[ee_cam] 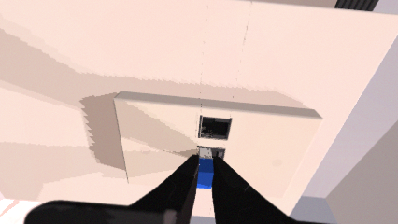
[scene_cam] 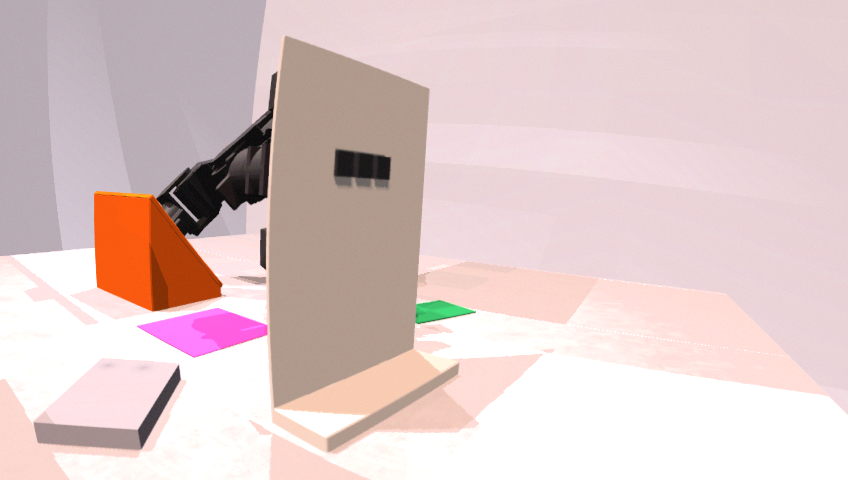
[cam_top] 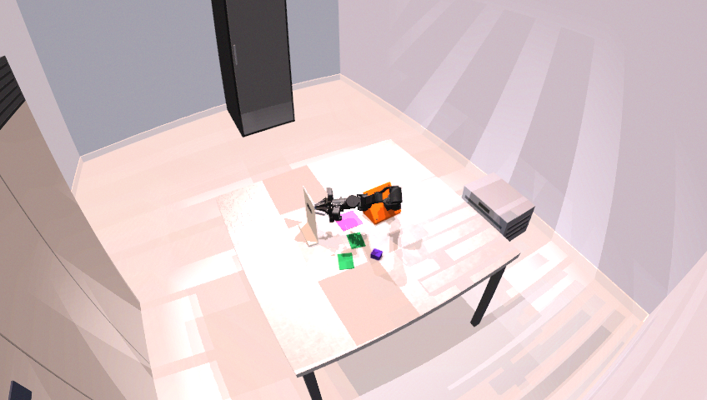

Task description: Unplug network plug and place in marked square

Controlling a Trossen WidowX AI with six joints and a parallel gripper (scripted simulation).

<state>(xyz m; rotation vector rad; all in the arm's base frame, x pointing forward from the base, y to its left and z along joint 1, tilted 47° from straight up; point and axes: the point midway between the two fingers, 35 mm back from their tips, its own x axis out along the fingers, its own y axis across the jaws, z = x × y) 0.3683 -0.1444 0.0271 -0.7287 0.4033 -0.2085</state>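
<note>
Right now my gripper tip is 190 mm past the magenta marked square, 20 mm to the right of it and 170 mm above it. The rest, counted from my gripper tip: flat grey block: 100 mm behind, 150 mm to the right, 170 mm below; then beige panel: 20 mm ahead, 60 mm below; then purple cube: 160 mm behind, 310 mm to the left, 160 mm below.
</note>
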